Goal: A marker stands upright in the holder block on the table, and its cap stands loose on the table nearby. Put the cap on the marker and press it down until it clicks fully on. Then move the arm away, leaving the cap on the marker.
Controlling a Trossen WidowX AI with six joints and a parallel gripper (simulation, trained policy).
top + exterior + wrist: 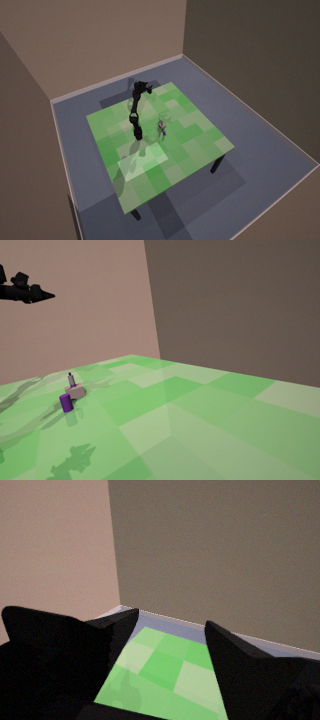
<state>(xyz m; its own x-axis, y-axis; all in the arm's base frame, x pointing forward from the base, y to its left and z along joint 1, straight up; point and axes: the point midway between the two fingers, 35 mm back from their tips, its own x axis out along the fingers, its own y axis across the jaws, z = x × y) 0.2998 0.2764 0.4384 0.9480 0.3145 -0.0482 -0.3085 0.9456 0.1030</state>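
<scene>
Now: the purple cap 60 mm behind my gripper tip, 400 mm to the right of it and 410 mm below it. Round my gripper tip: holder block (30 mm behind, 290 mm to the right, 420 mm below).
</scene>
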